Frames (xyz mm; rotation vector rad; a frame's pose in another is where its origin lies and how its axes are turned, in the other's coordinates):
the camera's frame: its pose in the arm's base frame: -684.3 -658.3 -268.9 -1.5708 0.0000 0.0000
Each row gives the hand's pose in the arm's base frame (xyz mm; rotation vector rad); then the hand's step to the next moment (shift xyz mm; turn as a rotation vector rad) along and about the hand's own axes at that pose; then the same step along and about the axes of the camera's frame.
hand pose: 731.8 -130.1 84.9 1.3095 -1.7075 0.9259
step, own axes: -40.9 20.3 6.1 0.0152 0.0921 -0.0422
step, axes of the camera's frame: -13.9 41.1 15.4 -0.0861 -0.0237 0.0502
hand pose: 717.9 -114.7 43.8 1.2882 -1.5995 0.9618
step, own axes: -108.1 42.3 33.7 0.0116 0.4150 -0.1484
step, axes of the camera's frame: -34.4 115.3 12.1 -0.3877 -0.0392 0.2062
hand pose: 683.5 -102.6 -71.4 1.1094 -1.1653 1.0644
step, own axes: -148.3 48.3 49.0 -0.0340 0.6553 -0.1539
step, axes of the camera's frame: -68.6 140.2 -48.6 -0.6282 -0.0148 0.2437
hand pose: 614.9 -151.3 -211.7 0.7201 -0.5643 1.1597
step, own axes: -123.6 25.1 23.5 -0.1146 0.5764 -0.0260
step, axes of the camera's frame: -62.8 69.2 -87.9 -0.5824 -0.0227 0.0796
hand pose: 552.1 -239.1 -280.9 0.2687 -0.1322 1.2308
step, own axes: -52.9 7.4 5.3 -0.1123 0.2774 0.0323
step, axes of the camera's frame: -24.2 6.8 -47.4 -0.2972 -0.0401 -0.0260
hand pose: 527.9 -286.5 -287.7 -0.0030 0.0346 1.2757
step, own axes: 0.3 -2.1 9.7 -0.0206 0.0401 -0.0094
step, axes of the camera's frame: 2.3 -9.7 -0.1 -0.0446 0.0081 -0.0082
